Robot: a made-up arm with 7 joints.
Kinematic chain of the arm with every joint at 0, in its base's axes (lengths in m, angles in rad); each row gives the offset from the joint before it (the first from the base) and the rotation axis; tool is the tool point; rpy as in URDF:
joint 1: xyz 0 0 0.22 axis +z
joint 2: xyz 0 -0.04 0.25 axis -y
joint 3: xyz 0 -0.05 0.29 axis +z
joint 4: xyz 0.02 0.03 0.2 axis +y
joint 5: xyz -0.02 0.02 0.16 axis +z
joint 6: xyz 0 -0.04 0.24 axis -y
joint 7: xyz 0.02 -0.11 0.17 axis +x
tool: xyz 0 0 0 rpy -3.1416 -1.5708 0
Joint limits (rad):
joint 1: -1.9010..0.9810
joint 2: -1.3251..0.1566
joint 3: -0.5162..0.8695
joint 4: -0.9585..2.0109
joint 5: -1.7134..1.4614
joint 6: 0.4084..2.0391
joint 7: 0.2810..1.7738
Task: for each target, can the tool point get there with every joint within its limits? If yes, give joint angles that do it. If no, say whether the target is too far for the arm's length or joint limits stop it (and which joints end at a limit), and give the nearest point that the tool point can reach.
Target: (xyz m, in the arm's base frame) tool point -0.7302 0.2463 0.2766
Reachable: no: joint limits stop it (at a limit: joint 1, joint 2, joint 3, joint 4) | nearest point -0.4852 -0.1271 0.2250 | short by 0.450 m
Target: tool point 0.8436 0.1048 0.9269
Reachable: yes | joints 0.0111 -1.1226 0.4010 0.4593 -1.3842 1.5400 0.9480
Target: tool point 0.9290 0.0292 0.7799
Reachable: yes | joints 0.2891 -0.9247 0.0075 0.7568 0.4529 1.1463 0.6541
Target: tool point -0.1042 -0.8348 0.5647
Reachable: yes | joints -1.3554 -0.9573 -0.1746 1.4612 0.1334 1.6442 1.5784
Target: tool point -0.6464 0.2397 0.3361
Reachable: no: joint limits stop it (at a limit: joint 1, joint 2, joint 3, joint 4) | nearest point -0.4627 -0.1183 0.2477 | short by 0.412 m
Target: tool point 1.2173 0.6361 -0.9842
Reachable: no: too far | nearest point 0.6956 0.3635 0.0498 | short by 1.190 m
